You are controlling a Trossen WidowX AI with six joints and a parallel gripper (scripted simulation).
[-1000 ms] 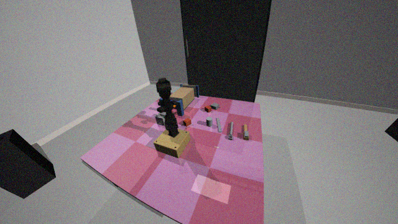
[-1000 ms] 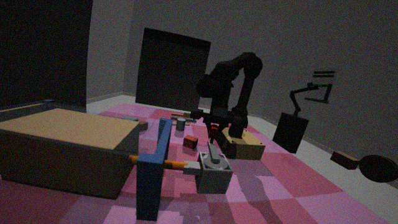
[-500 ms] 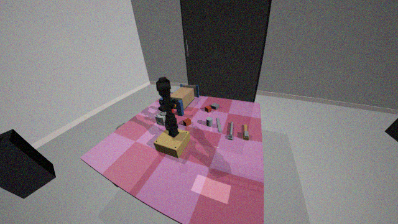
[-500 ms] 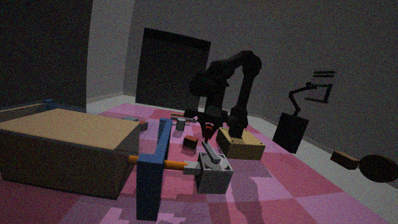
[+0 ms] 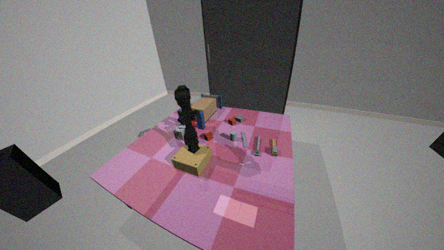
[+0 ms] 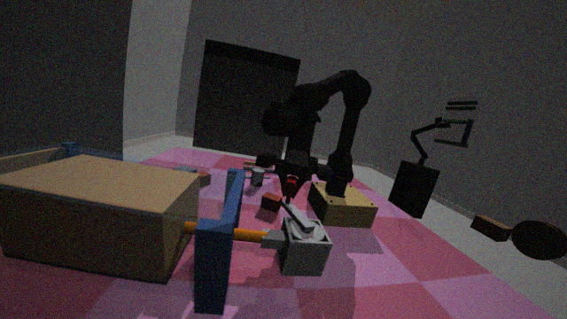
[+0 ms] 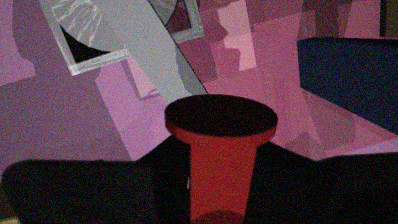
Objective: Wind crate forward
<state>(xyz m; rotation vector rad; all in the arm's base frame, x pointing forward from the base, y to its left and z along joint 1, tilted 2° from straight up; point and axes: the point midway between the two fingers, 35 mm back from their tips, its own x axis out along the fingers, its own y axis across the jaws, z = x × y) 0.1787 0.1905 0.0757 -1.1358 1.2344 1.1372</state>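
Right now my gripper tip is 2 cm past the red-knobbed winch handle, 3 cm to the right of it and 1 cm above it. Also, from my gripper tip: blue steel frame 11 cm ahead, 12 cm to the left, 1 cm below; then red knob 2 cm above; then grey hand winch 6 cm behind, 8 cm to the left, 8 cm below.
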